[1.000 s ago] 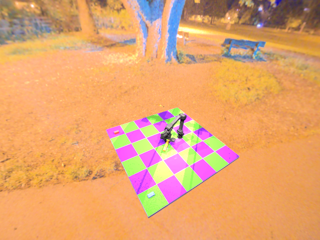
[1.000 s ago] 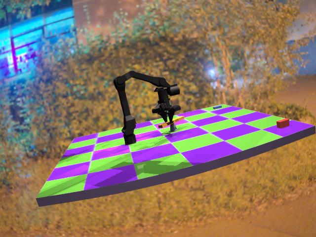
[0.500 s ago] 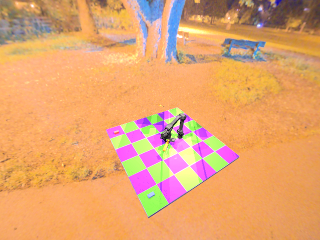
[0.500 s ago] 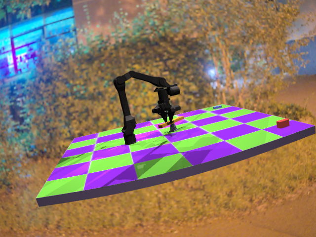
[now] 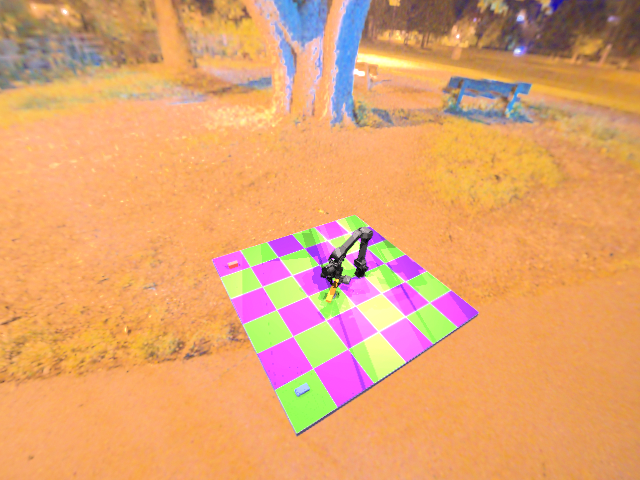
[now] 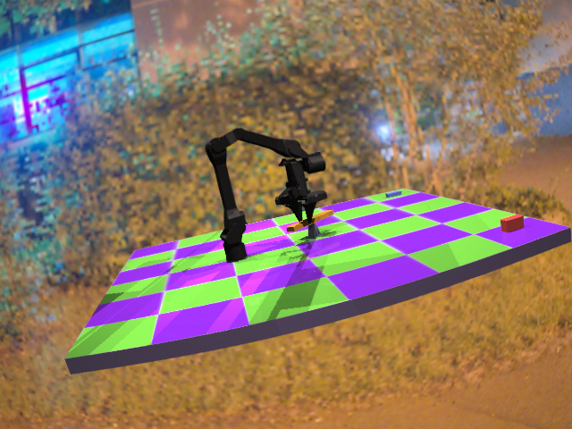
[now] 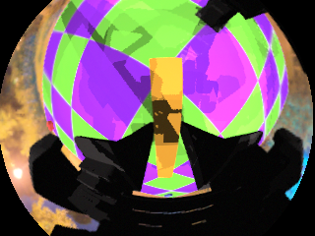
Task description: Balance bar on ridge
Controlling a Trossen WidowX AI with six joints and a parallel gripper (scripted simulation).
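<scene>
Now: gripper tip 20 mm short of the bar and 20 mm to the right of it. Round my gripper tip: blue block: 490 mm ahead, 450 mm to the left, 50 mm below; then red block: 490 mm ahead, 550 mm to the right, 40 mm below.
</scene>
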